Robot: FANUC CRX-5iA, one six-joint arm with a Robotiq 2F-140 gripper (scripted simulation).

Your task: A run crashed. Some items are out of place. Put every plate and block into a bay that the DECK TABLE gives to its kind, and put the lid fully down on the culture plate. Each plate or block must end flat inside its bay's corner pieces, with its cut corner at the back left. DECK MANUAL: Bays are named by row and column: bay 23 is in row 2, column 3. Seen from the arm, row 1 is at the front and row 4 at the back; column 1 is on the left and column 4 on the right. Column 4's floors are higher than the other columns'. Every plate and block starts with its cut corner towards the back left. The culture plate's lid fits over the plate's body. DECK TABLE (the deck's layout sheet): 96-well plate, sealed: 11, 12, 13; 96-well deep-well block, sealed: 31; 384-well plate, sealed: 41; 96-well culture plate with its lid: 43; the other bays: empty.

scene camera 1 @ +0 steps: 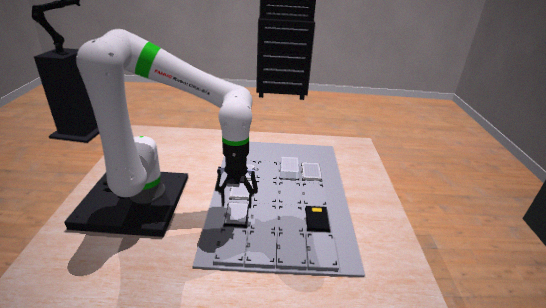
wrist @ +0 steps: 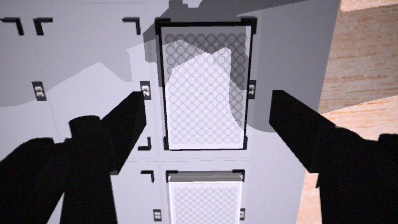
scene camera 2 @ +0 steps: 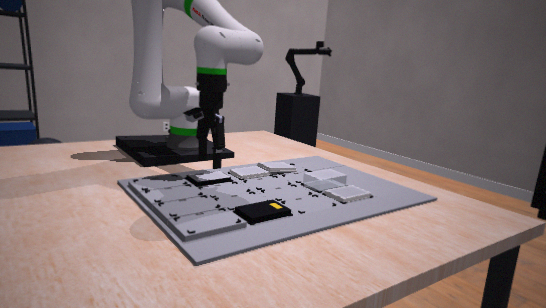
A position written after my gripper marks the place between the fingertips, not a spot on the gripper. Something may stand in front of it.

Note:
In view: my gripper (scene camera 2: pixel 209 164) and a sealed 96-well plate (wrist: pixel 205 66).
My gripper is seen too in scene camera 1 (scene camera 1: pixel 236 205) and in the wrist view (wrist: pixel 207 107).

